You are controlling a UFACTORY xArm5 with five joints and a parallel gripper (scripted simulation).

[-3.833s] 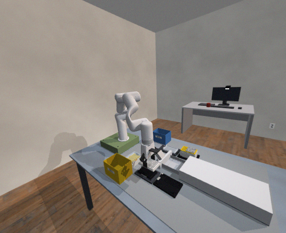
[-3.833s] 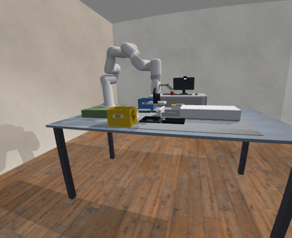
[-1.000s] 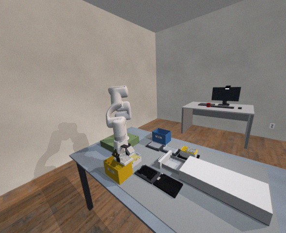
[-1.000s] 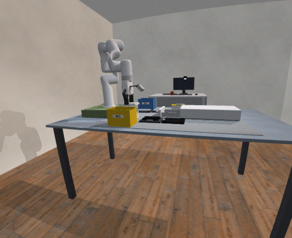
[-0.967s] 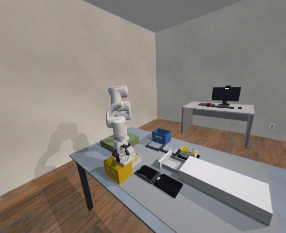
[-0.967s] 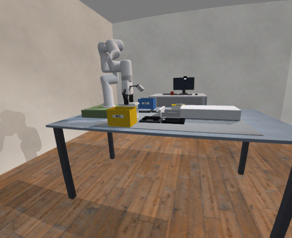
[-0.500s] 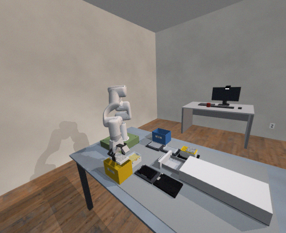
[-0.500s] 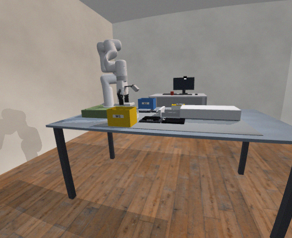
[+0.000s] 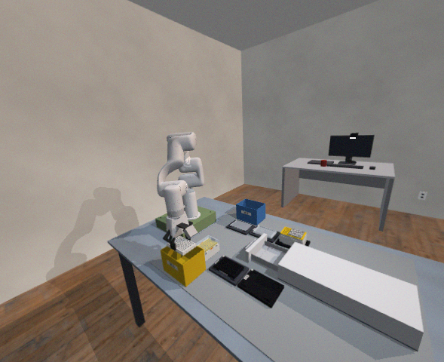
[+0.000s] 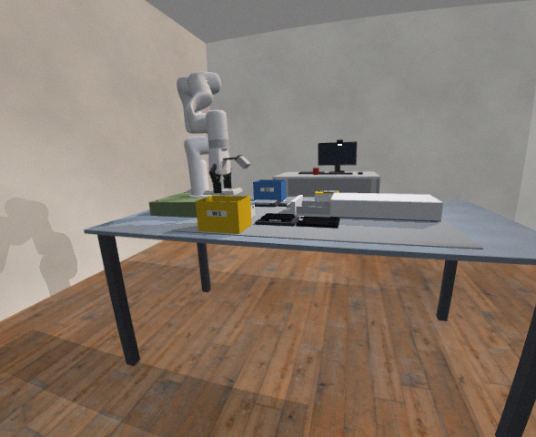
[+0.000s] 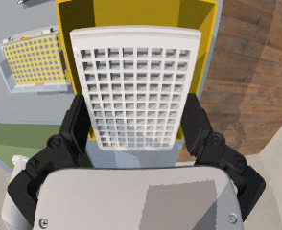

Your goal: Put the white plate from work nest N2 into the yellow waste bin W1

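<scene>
Now: the white plate 10 mm below my hand. Round my hand: black nest: 340 mm ahead, 160 mm to the left, 150 mm below; yellow waste bin W1: 120 mm below; black plate: 170 mm ahead, 140 mm to the left, 140 mm below.
</scene>
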